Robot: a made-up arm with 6 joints. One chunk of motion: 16 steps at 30 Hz.
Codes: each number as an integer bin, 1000 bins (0 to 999) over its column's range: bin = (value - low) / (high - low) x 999, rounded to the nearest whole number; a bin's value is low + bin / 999 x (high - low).
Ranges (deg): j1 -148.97..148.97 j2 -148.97..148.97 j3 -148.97..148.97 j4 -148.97..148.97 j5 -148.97..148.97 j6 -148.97..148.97
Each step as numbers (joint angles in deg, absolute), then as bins.
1 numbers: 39.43 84.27 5.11 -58.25 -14.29 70.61
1 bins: 632 782 517 304 452 736
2 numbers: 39.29 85.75 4.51 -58.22 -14.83 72.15
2 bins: 631 787 515 304 450 741
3 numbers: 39.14 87.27 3.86 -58.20 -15.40 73.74
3 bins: 631 792 512 304 448 747
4 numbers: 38.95 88.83 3.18 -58.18 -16.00 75.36
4 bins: 630 797 510 304 446 752
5 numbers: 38.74 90.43 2.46 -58.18 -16.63 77.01
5 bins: 629 803 508 304 444 758
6 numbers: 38.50 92.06 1.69 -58.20 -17.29 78.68
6 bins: 629 808 505 304 442 763
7 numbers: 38.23 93.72 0.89 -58.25 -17.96 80.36
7 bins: 628 814 502 304 439 769
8 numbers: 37.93 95.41 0.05 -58.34 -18.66 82.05
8 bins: 627 819 500 304 437 775
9 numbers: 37.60 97.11 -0.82 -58.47 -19.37 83.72
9 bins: 626 825 497 303 435 780
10 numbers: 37.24 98.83 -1.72 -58.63 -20.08 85.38
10 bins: 624 831 494 303 432 786
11 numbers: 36.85 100.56 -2.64 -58.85 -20.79 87.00
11 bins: 623 837 491 302 430 791
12 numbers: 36.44 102.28 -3.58 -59.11 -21.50 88.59
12 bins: 622 842 487 301 427 797
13 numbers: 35.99 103.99 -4.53 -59.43 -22.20 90.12
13 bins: 620 848 484 300 425 802
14 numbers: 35.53 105.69 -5.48 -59.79 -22.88 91.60
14 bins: 619 854 481 299 423 807
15 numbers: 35.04 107.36 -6.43 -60.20 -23.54 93.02
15 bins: 617 859 478 298 421 811
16 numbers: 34.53 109.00 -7.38 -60.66 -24.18 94.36
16 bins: 615 865 475 296 418 816
